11 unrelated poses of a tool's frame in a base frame.
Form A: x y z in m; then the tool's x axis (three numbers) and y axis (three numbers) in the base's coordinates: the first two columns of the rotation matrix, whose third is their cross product.
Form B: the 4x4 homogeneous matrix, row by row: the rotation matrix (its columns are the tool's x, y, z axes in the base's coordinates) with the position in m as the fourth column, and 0 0 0 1 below. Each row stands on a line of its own. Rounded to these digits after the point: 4 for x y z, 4 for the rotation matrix.
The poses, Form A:
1: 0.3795 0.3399 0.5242 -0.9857 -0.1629 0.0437 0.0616 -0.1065 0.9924
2: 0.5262 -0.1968 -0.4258 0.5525 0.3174 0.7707 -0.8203 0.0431 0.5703
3: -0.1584 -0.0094 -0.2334 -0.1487 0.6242 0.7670 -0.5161 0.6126 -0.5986
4: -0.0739 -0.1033 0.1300 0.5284 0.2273 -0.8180 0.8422 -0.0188 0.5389
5: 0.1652 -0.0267 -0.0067 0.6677 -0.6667 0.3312 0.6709 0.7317 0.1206
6: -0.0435 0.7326 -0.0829 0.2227 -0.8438 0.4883 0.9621 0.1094 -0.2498
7: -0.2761 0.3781 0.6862 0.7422 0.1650 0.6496 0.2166 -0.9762 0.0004
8: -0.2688 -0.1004 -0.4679 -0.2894 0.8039 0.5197 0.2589 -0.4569 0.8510
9: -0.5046 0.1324 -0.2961 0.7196 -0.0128 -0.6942 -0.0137 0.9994 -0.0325
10: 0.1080 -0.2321 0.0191 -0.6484 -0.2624 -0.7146 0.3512 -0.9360 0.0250
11: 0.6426 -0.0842 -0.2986 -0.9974 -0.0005 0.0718 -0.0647 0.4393 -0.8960
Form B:
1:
-0.9857 0.0616 -0.1570 0.3795
-0.1629 -0.1065 0.9809 0.3399
0.0437 0.9924 0.1150 0.5242
0 0 0 1

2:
0.5525 -0.8203 0.1478 0.5262
0.3174 0.0431 -0.9473 -0.1968
0.7707 0.5703 0.2842 -0.4258
0 0 0 1

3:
-0.1487 -0.5161 -0.8435 -0.1584
0.6242 0.6126 -0.4849 -0.0094
0.7670 -0.5986 0.2311 -0.2334
0 0 0 1

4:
0.5284 0.8422 0.1071 -0.0739
0.2273 -0.0188 -0.9737 -0.1033
-0.8180 0.5389 -0.2014 0.1300
0 0 0 1

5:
0.6677 0.6709 -0.3227 0.1652
-0.6667 0.7317 0.1417 -0.0267
0.3312 0.1206 0.9358 -0.0067
0 0 0 1

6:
0.2227 0.9621 0.1574 -0.0435
-0.8438 0.1094 0.5254 0.7326
0.4883 -0.2498 0.8362 -0.0829
0 0 0 1

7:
0.7422 0.2166 0.6342 -0.2761
0.1650 -0.9762 0.1404 0.3781
0.6496 0.0004 -0.7603 0.6862
0 0 0 1

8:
-0.2894 0.2589 0.9216 -0.2688
0.8039 -0.4569 0.3808 -0.1004
0.5197 0.8510 -0.0759 -0.4679
0 0 0 1

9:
0.7196 -0.0137 0.6942 -0.5046
-0.0128 0.9994 0.0329 0.1324
-0.6942 -0.0325 0.7190 -0.2961
0 0 0 1

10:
-0.6484 0.3512 -0.6754 0.1080
-0.2624 -0.9360 -0.2348 -0.2321
-0.7146 0.0250 0.6991 0.0191
0 0 0 1

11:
-0.9974 -0.0647 -0.0311 0.6426
-0.0005 0.4393 -0.8983 -0.0842
0.0718 -0.8960 -0.4382 -0.2986
0 0 0 1

